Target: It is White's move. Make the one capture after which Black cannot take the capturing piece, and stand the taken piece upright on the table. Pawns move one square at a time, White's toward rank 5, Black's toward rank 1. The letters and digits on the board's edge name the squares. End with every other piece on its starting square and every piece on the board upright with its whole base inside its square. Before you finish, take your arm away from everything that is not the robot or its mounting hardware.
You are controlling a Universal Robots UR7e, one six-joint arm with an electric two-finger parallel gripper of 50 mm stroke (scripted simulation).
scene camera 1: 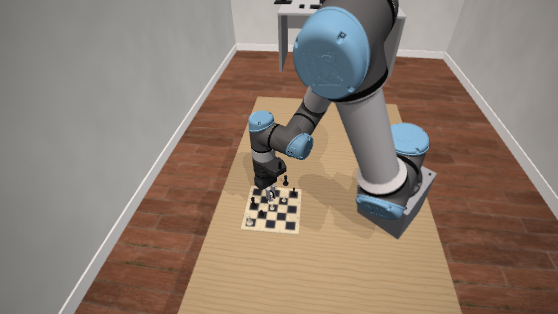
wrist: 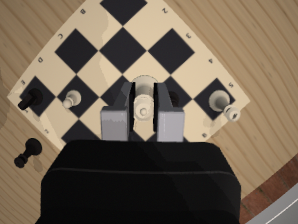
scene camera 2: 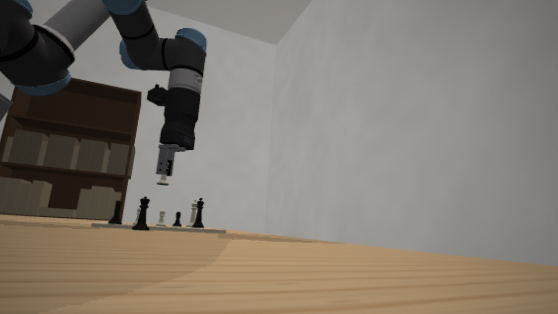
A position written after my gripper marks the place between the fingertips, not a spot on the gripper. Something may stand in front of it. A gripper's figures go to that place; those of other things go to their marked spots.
Scene:
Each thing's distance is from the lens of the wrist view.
my gripper (wrist: 144,97): 17 cm
chessboard (wrist: 94,54): 28 cm

